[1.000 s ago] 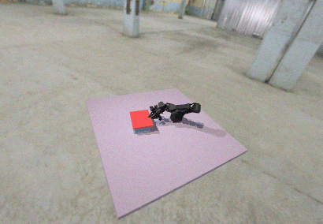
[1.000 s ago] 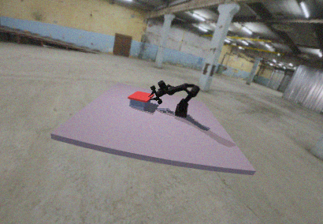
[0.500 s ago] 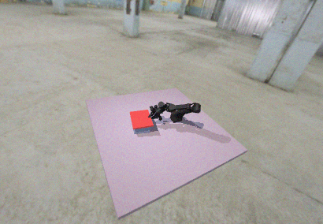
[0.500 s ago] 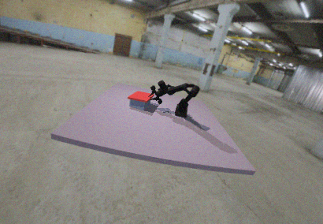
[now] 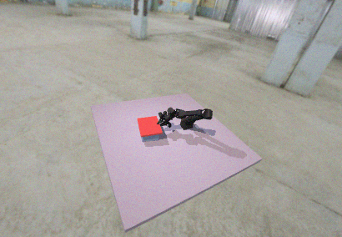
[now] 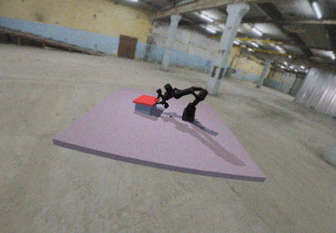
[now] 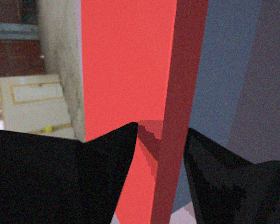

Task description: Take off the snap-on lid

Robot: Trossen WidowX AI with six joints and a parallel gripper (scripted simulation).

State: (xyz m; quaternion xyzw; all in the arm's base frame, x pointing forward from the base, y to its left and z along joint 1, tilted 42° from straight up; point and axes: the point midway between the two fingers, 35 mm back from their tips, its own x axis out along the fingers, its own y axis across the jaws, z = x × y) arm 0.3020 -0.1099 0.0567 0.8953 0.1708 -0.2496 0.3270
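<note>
The lid is 7 cm ahead of my gripper tip and 3 cm to the right of it. Round my gripper tip: blue-grey storage box (7 cm ahead, 5 cm below, 3 cm to the right).
</note>
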